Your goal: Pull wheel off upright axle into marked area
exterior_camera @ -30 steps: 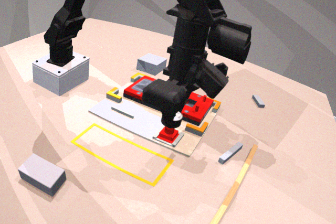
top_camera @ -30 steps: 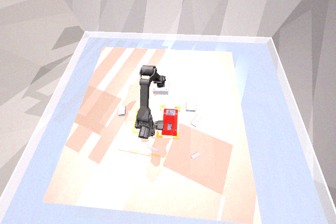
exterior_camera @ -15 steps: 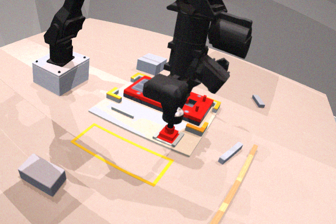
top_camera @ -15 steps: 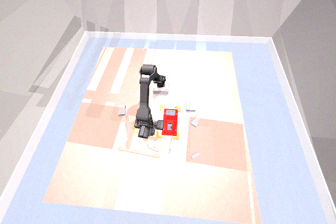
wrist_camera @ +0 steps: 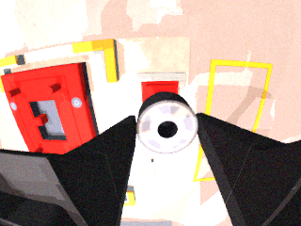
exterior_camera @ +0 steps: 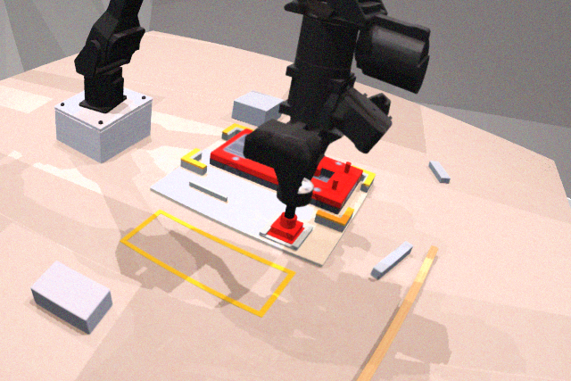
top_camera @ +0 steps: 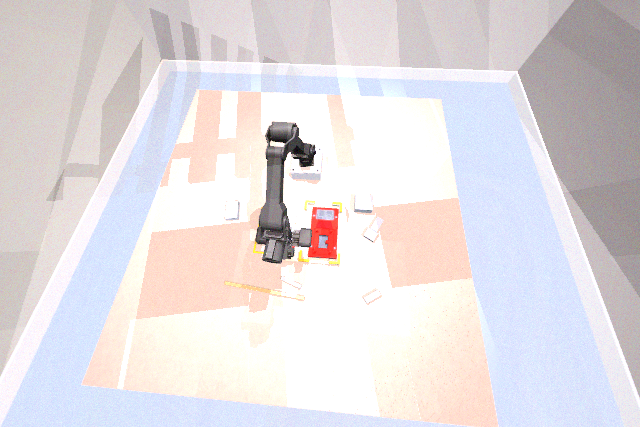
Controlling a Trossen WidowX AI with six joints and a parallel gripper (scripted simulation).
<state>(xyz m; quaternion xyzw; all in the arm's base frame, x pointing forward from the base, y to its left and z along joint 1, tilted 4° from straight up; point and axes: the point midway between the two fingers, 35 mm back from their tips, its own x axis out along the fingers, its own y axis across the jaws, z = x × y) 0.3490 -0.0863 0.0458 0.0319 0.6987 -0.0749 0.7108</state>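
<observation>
Now: gripper tip 30 mm above the upright axle. Also, from my gripper tip: long wooden strip 150 mm ahead, 100 mm to the right, 60 mm below; then wheel right at my gripper tip.
</observation>
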